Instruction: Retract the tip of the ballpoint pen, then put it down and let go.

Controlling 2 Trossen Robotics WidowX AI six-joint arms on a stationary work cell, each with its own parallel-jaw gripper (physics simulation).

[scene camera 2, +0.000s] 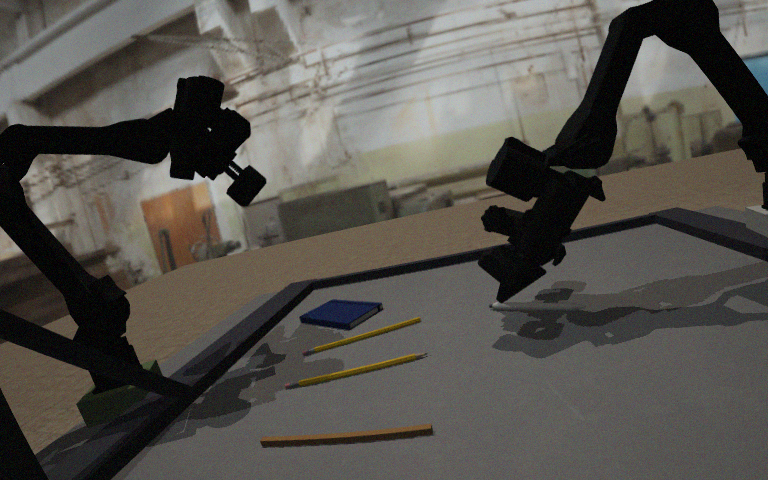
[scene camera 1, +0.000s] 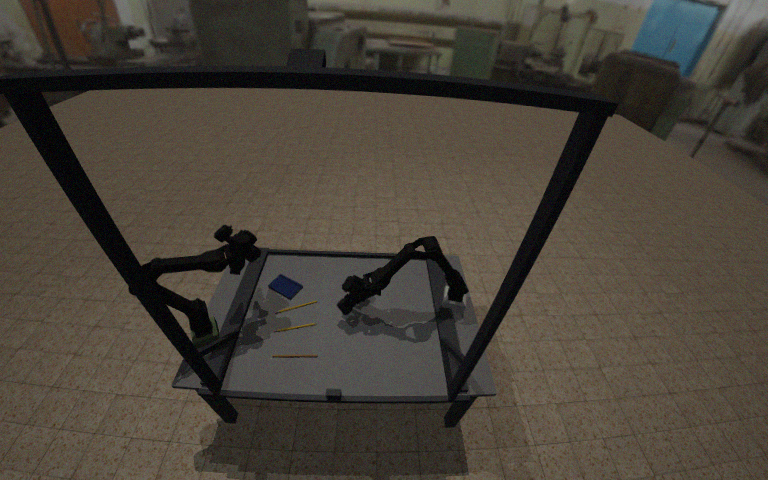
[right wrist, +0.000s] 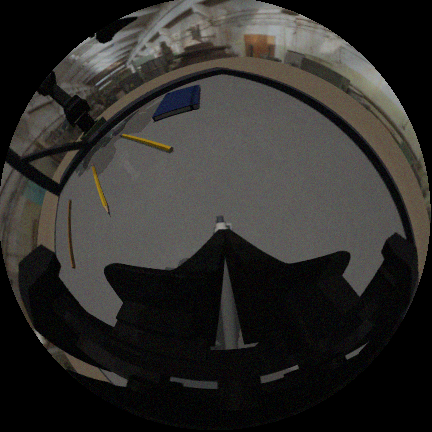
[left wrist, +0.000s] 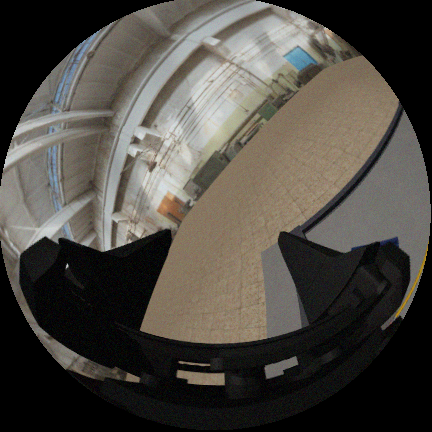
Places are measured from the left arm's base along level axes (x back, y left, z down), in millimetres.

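Where they show: left gripper, fingertip midpoint: [scene camera 2: 231,166] [left wrist: 226,236]; right gripper, fingertip midpoint: [scene camera 2: 499,301] [right wrist: 223,234]; left arm's base, link origin: [scene camera 1: 203,329] [right wrist: 89,127]; right arm's base, link origin: [scene camera 1: 455,295].
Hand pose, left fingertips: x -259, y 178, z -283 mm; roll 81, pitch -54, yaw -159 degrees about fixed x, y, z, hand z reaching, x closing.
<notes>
Things, the pixels of their top centre, and the offset from my left fingertips.
- ballpoint pen, top centre: [right wrist: 228,307] [scene camera 2: 535,301] dy -350, dx -352, dz +310 mm
- blue notebook, top centre: [scene camera 2: 339,310] [right wrist: 178,96] [scene camera 1: 285,285] dy -81, dx -122, dz +310 mm
- brown stick, top centre: [scene camera 2: 340,435] [right wrist: 67,228] [scene camera 1: 294,355] dy -440, dx -36, dz +316 mm
The ballpoint pen [scene camera 2: 515,307] [right wrist: 222,226] is grey and white and lies on the table under my right gripper. Its dark button end sticks out past the fingertips in the right wrist view. Most of its barrel is hidden behind the fingers there, and its writing tip cannot be made out. My right gripper [scene camera 1: 344,306] [scene camera 2: 499,300] [right wrist: 223,234] is shut with nothing between its fingers. It points down, its fingertips at or just above the pen's button end. My left gripper [left wrist: 226,236] is open and empty, raised near the table's left edge, far from the pen.
A blue notebook [scene camera 1: 285,286] [scene camera 2: 341,314] [right wrist: 179,102] lies at the table's back left. Two yellow pencils [scene camera 1: 296,306] [scene camera 2: 362,371] and a brown stick [scene camera 1: 294,356] [scene camera 2: 346,435] lie in front of it. Dark posts of the work cell frame [scene camera 1: 532,249] stand at the table's sides.
</notes>
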